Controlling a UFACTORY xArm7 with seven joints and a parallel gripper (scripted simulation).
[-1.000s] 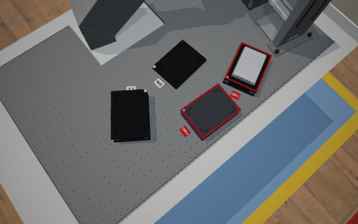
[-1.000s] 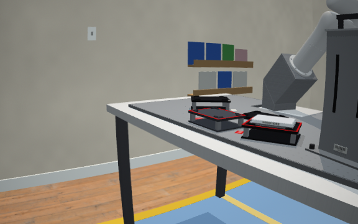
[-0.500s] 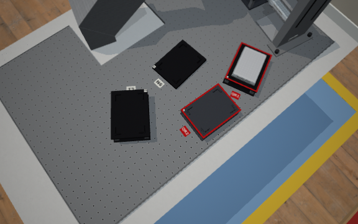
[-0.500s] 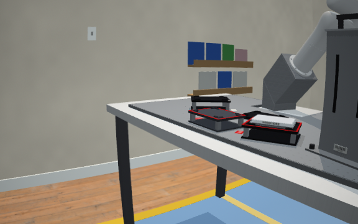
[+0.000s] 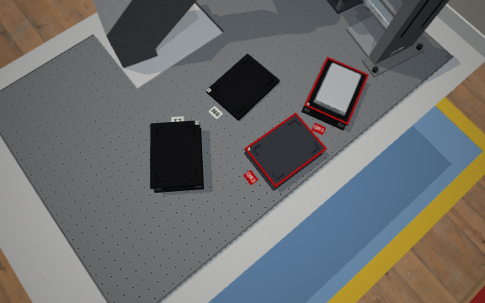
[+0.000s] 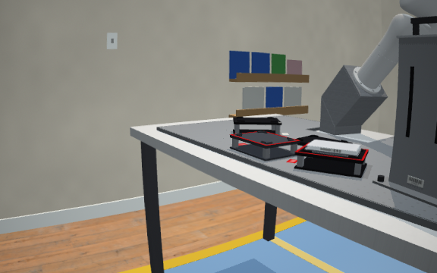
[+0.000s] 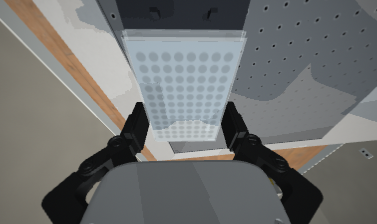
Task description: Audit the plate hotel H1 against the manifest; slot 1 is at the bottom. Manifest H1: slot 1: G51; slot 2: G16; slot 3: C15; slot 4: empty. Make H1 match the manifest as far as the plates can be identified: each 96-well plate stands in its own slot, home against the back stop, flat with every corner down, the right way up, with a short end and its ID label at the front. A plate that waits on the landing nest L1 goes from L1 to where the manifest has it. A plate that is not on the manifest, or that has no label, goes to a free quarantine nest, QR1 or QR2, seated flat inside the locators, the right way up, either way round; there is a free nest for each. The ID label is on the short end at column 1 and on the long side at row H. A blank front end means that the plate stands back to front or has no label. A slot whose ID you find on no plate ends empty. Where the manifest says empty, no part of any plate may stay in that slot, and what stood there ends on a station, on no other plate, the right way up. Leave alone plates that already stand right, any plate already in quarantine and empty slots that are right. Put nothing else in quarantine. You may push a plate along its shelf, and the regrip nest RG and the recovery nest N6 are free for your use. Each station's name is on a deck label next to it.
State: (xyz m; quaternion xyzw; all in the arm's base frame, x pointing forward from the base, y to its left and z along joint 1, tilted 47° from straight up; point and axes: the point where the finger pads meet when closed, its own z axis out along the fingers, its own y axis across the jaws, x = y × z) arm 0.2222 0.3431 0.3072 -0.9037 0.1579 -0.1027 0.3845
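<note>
The regrip nest RG lies 1 cm ahead of my hand and 6 cm below it. Round my hand: RG deck label (9 cm behind, 2 cm to the left, 12 cm below); then H1 deck label (16 cm ahead, 7 cm to the left, 12 cm below); then plate hotel H1 (27 cm ahead, 6 cm to the right, 3 cm above).
</note>
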